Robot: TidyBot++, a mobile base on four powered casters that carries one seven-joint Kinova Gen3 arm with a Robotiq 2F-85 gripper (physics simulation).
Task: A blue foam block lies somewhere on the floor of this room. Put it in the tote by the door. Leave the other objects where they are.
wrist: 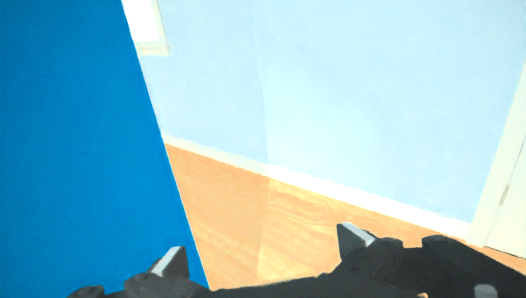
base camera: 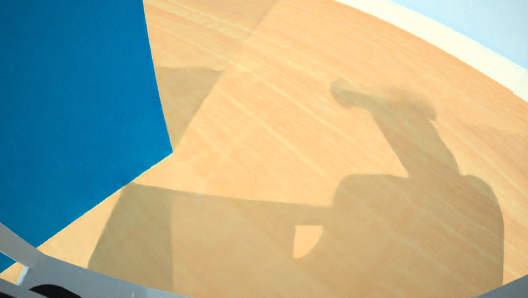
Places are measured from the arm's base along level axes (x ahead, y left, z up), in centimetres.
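Pixels of known places: gripper, fingertip midpoint: (wrist: 263,251).
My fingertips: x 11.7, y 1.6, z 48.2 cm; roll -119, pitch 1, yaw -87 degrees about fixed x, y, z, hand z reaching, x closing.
Behind a point stands the place of what it marks.
My gripper (wrist: 263,251) {x 11.7, y 1.6, z 48.2 cm} is open, its two fingers wide apart at the bottom of the wrist view, with wood floor and part of a blue surface behind them. No object shows between the fingers. The blue foam block and the tote do not show in either view. Part of a white door (wrist: 510,215) {x 73.3, y -91.3, z -20.2 cm} with its frame shows at the right edge of the wrist view.
A large flat blue panel or wall (base camera: 75,110) {x 31.2, y 24.1, z -22.7 cm} (wrist: 75,140) {x 31.8, y 23.6, z 48.4 cm} fills the left of both views, close by. A pale blue wall (wrist: 350,100) {x 117.8, y -41.4, z 17.5 cm} with a white baseboard (wrist: 360,195) {x 111.6, y -46.8, z -32.4 cm} stands beyond the wood floor (base camera: 260,150) {x 42.6, y 2.0, z -39.7 cm}. A window corner (wrist: 155,50) {x 207.0, y 67.0, z 39.5 cm} shows at the upper left. The robot's shadow falls on the floor.
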